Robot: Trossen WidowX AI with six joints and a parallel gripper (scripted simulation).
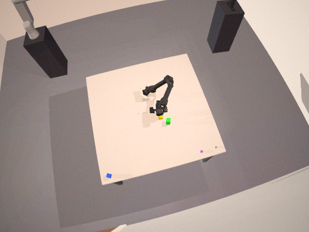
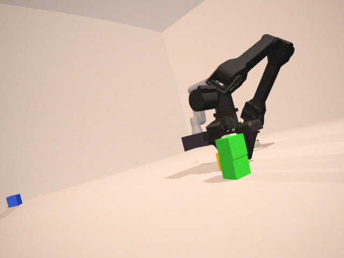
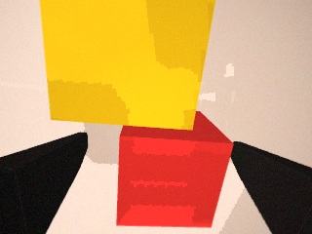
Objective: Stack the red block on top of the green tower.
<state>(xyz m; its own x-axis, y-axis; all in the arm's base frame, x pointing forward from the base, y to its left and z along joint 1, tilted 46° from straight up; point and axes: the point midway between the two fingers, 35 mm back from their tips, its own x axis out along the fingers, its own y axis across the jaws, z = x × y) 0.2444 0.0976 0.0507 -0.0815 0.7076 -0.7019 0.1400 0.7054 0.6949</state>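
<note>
My gripper tip is 50 mm short of the yellow block, 10 mm to the right of it and 20 mm below it. Also, from my gripper tip: small purple piece: 510 mm ahead, 350 mm to the left; then red block: 10 mm above; then blue block: 570 mm ahead, 610 mm to the right, 10 mm above.
</note>
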